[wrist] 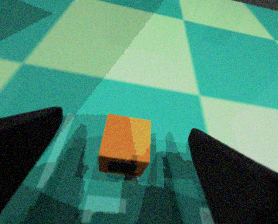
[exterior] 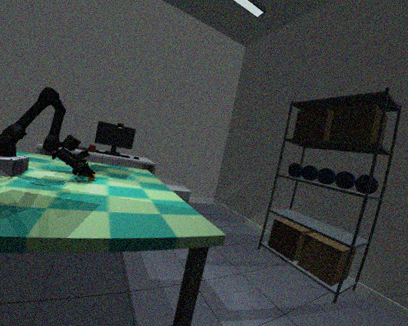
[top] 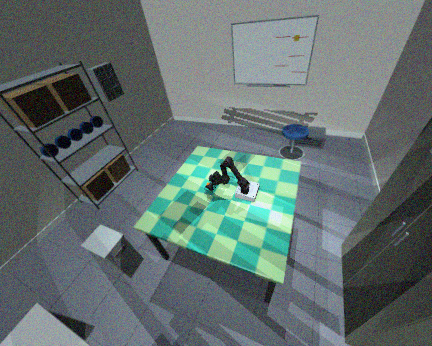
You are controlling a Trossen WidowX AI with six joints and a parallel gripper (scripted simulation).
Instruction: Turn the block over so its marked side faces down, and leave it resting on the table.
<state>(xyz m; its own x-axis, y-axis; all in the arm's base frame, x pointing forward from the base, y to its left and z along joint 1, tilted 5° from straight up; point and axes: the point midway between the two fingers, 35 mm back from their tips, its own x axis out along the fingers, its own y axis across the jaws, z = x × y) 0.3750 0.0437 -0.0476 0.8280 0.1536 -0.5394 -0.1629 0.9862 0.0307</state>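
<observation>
My gripper tip is now 20 mm past the orange block and 10 mm above it.
</observation>
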